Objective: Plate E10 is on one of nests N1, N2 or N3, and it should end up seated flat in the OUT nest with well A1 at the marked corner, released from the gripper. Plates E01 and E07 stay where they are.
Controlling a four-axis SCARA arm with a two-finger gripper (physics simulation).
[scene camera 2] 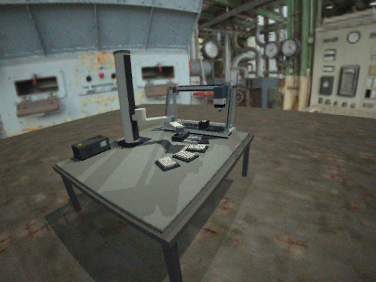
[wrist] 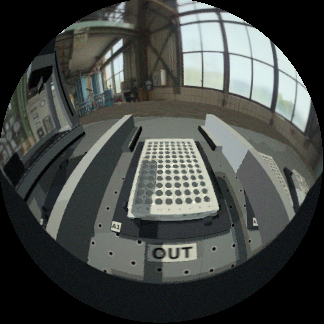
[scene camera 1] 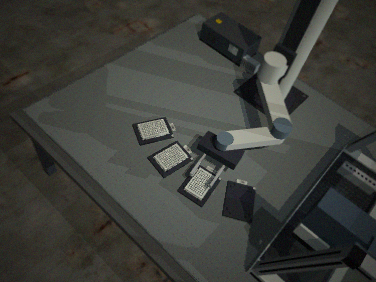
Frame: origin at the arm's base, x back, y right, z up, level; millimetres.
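Where they show: gripper, fingertip midpoint: [scene camera 2: 199, 141] [wrist: 170, 119] [scene camera 1: 200, 180]; arm's base, link origin: [scene camera 2: 132, 142].
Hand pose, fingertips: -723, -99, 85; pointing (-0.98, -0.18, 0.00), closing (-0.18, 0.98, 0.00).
Each offset is from my fingertips to the top centre of the thing, as dx, dy, dz. "spot": to the spot under its first point.
Plate E10 {+20, +5, -46} [scene camera 1: 199, 184] [scene camera 2: 197, 148] [wrist: 172, 175], white with round wells, lies in the dark OUT nest {+20, +5, -51} [scene camera 1: 201, 202] [wrist: 175, 230]. It looks about level; its seating under the skirt is hidden. Its lettering is not readable. The A1 tag {spot: +104, -36, -60} [wrist: 116, 227] is at the nest's near-left corner in the wrist view, above the OUT label {spot: +115, +21, -71} [wrist: 173, 252]. My gripper [scene camera 1: 203, 180] [wrist: 170, 119] is shut on nothing, its long fingers parallel above the plate with a gap near the plate's width. Two other white plates {+74, +342, -46} [scene camera 1: 154, 129] {+23, +181, -46} [scene camera 1: 171, 156] sit in nests; which is E01 or E07 is unreadable.
An empty dark nest {+83, -162, -51} [scene camera 1: 239, 201] lies on the other side of OUT. The framed gantry machine [scene camera 2: 200, 88] stands beyond it. A dark box {spot: +782, +465, +43} [scene camera 1: 230, 37] [scene camera 2: 90, 148] stands near the arm's column [scene camera 2: 126, 100]. In the wrist view, a neighbouring plate {spot: +0, +199, -48} [wrist: 270, 165] shows partly behind the right finger.
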